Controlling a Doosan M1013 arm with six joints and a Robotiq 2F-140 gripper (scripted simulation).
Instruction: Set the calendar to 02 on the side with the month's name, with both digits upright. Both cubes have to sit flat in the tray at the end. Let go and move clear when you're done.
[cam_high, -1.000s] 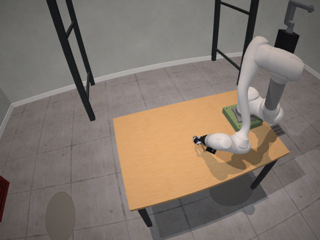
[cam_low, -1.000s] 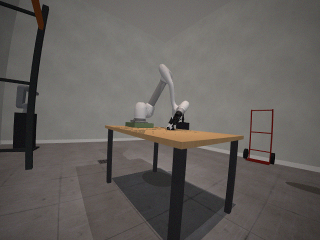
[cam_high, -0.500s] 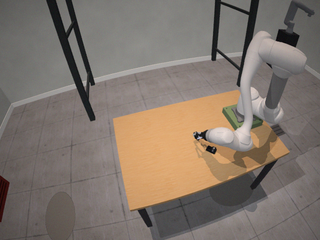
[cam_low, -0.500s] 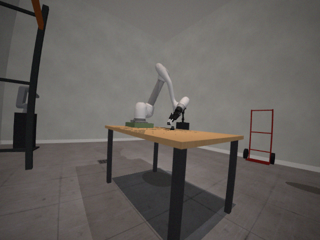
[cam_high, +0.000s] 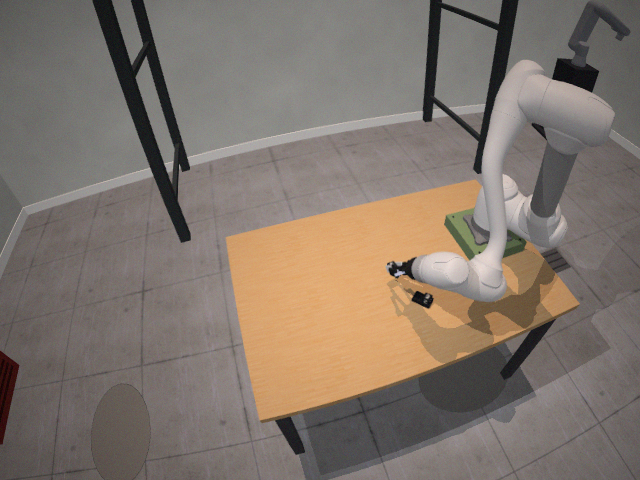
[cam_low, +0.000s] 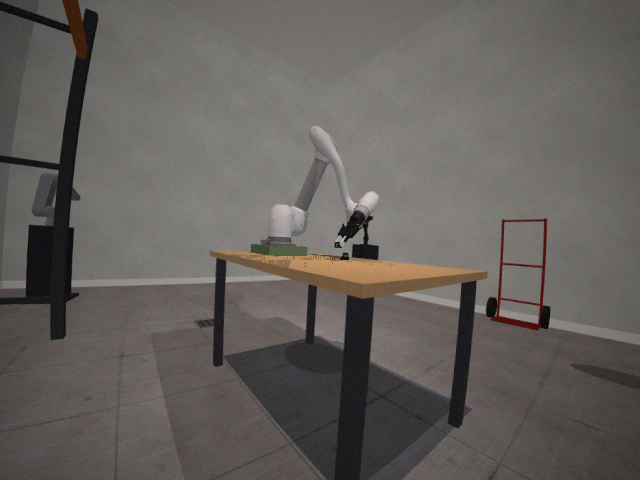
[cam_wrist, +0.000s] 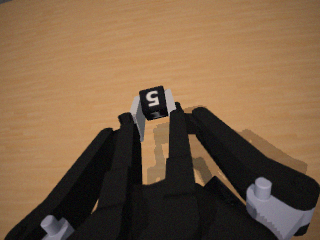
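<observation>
Right now the black number cube is 2 cm to the right of my hand, 2 cm below it and 1 cm ahead of it.
</observation>
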